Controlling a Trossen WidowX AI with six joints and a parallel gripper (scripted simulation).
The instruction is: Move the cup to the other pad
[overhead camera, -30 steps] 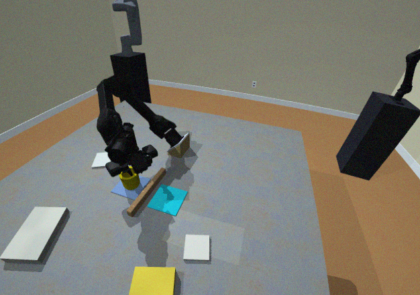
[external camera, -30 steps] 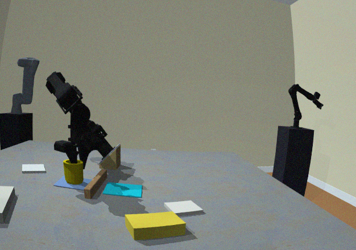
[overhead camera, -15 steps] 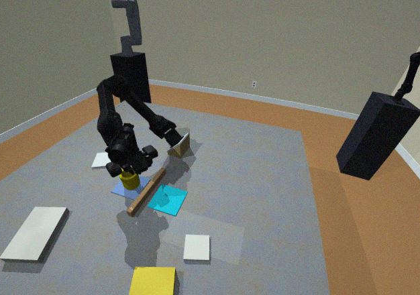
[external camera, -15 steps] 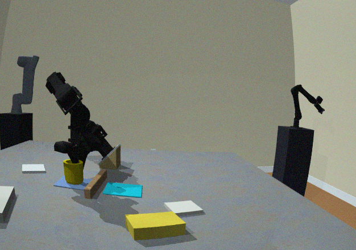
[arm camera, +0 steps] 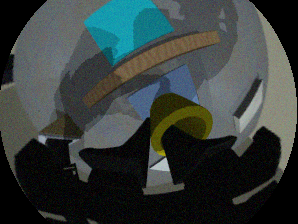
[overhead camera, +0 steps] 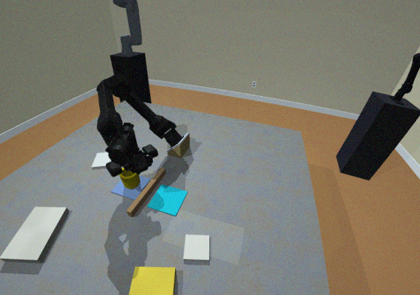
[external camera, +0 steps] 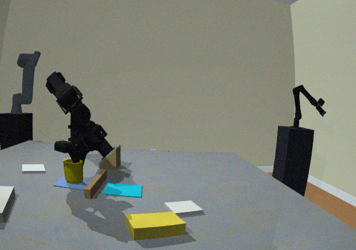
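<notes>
Right now the blue pad is 30 mm ahead of my gripper tip, 10 mm to the right of it and 50 mm below it. Round my gripper tip: wooden bar (30 mm ahead, 70 mm to the left, 30 mm below); then white slab (340 mm ahead, 150 mm to the right, 30 mm below); then yellow cup (20 mm ahead, 10 mm to the right).
</notes>
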